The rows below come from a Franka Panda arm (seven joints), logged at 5 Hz.
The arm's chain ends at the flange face. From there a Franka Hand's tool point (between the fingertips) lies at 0.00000 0.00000 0.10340 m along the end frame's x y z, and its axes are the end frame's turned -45 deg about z.
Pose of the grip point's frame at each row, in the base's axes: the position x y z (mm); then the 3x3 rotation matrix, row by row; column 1 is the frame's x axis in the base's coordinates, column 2 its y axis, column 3 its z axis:
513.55 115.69 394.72; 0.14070 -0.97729 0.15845; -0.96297 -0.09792 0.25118; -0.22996 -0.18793 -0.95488
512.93 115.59 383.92; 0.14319 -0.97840 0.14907; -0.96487 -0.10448 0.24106; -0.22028 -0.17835 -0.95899
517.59 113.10 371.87; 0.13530 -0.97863 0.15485; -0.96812 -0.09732 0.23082; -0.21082 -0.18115 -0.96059
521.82 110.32 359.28; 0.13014 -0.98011 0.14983; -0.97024 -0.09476 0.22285; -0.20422 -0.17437 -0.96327
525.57 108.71 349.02; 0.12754 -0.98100 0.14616; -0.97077 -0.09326 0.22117; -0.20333 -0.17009 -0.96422
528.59 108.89 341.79; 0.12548 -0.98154 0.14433; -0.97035 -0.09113 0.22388; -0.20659 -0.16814 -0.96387
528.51 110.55 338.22; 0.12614 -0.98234 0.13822; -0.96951 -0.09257 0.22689; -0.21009 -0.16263 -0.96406
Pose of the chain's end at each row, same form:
497.17 89.72 493.45; -0.59156 -0.79054 0.15845; -0.75016 0.61168 0.25118; -0.29549 0.02972 -0.95488
497.52 90.66 483.08; -0.59058 -0.79308 0.14907; -0.75614 0.60839 0.24106; -0.28187 0.02965 -0.95899
501.58 89.23 471.20; -0.59632 -0.78767 0.15485; -0.75338 0.61575 0.23082; -0.27716 0.02098 -0.96059
506.33 87.28 458.88; -0.60102 -0.78507 0.14983; -0.75307 0.61906 0.22285; -0.26770 0.02111 -0.96327
510.46 85.84 448.72; -0.60349 -0.78386 0.14616; -0.75238 0.62049 0.22117; -0.26405 0.02350 -0.96422
513.67 85.74 441.45; -0.60533 -0.78278 0.14433; -0.75058 0.62170 0.22388; -0.26497 0.02719 -0.96387
514.22 87.09 437.90; -0.60542 -0.78381 0.13822; -0.75100 0.62009 0.22689; -0.26355 0.03356 -0.96406

